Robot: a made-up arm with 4 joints.
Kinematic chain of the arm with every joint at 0, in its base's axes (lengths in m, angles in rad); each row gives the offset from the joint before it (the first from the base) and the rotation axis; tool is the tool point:
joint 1: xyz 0 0 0.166 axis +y
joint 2: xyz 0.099 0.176 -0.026 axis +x
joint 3: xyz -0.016 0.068 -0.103 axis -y
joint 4: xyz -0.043 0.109 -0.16 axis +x
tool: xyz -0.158 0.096 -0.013
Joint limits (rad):
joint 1: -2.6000..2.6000
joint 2: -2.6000..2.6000
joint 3: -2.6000..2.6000
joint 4: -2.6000..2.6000
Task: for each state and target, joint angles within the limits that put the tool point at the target. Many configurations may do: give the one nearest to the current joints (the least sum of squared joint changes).
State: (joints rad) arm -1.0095 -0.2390 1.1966 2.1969
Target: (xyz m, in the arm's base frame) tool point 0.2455 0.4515 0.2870
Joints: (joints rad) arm -1.4758 0.4441 1.5514 1.8832
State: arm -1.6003 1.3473 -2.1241 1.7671
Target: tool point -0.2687 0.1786 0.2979
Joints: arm -1.9235 1.2771 -2.6000 1.2060
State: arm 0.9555 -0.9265 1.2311 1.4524
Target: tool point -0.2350 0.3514 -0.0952
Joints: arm 0.8381 -0.0748 1.0357 1.4755
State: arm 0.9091 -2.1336 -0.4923 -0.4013
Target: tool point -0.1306 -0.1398 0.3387
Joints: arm 1.2959 -2.3007 -0.5101 -0.5838
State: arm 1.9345 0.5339 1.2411 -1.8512
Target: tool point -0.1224 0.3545 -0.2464
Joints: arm 1.3369 0.2488 1.8588 -1.9838
